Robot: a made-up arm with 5 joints.
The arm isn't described. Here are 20 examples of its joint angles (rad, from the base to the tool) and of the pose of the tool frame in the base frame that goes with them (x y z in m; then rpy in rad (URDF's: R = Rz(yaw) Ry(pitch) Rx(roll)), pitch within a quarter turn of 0, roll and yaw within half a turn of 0).
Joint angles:
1: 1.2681 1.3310 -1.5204 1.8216 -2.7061
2: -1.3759 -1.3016 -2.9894 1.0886 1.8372
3: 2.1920 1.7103 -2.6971 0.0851 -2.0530
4: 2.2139 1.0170 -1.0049 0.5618 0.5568
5: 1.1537 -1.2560 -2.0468 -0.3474 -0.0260
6: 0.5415 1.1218 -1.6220 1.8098 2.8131
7: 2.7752 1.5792 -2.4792 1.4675 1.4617
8: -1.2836 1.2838 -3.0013 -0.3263 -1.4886
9: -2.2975 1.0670 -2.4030 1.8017 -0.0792
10: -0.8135 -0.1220 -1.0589 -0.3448 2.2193
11: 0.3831 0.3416 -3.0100 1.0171 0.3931
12: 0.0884 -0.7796 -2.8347 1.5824 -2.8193
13: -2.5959 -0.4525 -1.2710 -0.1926 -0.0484
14: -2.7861 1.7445 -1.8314 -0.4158 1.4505
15: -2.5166 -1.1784 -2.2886 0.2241 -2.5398
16: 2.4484 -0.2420 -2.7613 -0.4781 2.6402
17: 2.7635 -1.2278 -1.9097 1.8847 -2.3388
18: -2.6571 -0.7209 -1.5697 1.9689 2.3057
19: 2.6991 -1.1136 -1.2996 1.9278 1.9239
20: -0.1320 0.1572 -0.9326 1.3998 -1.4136
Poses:
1: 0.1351 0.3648 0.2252 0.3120 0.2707 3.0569
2: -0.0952 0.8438 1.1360 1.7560 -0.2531 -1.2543
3: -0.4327 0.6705 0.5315 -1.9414 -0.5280 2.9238
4: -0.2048 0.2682 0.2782 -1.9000 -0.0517 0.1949
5: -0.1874 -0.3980 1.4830 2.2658 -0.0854 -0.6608
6: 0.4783 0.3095 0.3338 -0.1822 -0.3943 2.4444
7: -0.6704 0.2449 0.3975 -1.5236 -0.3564 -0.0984
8: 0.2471 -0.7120 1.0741 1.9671 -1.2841 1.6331
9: -0.4714 -0.5868 0.7609 -1.8499 0.2732 2.5296
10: 0.4707 -0.4027 1.0496 3.0827 1.0514 0.4447
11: 0.3388 0.1842 1.5965 0.3219 0.2253 -0.9703
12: -0.4034 -0.0142 1.5744 2.9021 -0.2413 1.5610
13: -0.3691 -0.2563 1.3108 0.5043 -0.2462 2.2363
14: -0.3820 -0.1767 0.1889 -1.2148 0.6739 0.6930
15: 0.4787 0.3432 1.4909 1.6715 -0.1475 -0.4749
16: 0.1194 -0.0813 1.6197 1.4723 -0.3877 -2.8276
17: 0.2315 -0.0586 1.5506 -2.4420 -0.5340 -2.3922
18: -0.2493 -0.1588 1.4319 -1.5748 0.4555 -0.1673
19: -0.1638 0.0727 1.4286 -1.5001 0.6657 -0.7014
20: 0.5698 -0.0498 0.6499 -1.3873 0.8171 -0.1474
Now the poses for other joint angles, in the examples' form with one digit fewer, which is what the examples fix.
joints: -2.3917 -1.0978 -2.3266 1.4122 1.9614
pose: 0.354 0.274 1.579 2.120 0.893 -2.004
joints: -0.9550 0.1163 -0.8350 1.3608 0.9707
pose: 0.367 -0.383 0.624 -1.815 -0.282 2.953
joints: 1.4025 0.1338 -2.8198 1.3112 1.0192
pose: 0.041 0.336 1.620 0.118 0.886 -0.103
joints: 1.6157 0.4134 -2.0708 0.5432 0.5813
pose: -0.043 0.762 1.182 -0.224 0.473 0.033
